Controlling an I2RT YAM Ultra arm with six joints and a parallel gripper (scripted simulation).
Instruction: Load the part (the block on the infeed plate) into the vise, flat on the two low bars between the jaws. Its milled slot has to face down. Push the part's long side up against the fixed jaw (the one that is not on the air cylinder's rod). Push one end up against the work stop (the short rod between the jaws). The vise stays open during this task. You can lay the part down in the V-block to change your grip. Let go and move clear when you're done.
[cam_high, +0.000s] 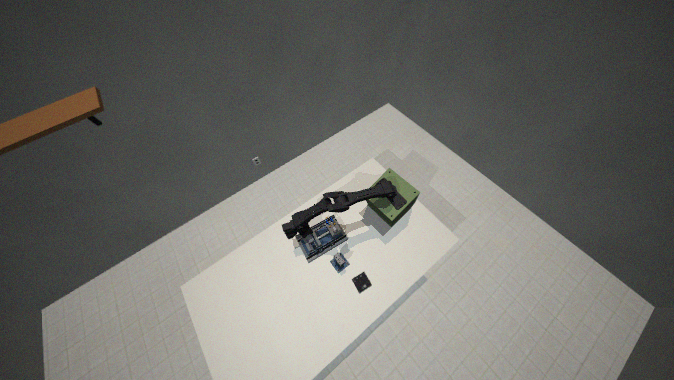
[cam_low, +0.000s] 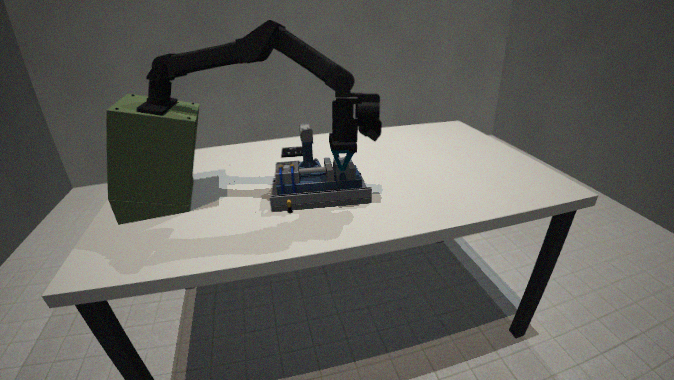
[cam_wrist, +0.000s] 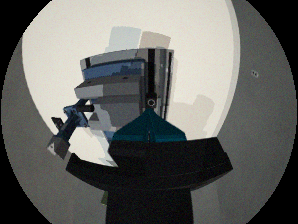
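My gripper is now 10 mm short of the grey block part, 40 mm to the right of it and 20 mm above it. Round my hand: cylinder rod (80 mm behind, 70 mm to the left, 30 mm below); air cylinder (160 mm behind, 80 mm to the left, 30 mm below); vise (60 mm behind, 70 mm to the left, 70 mm below).
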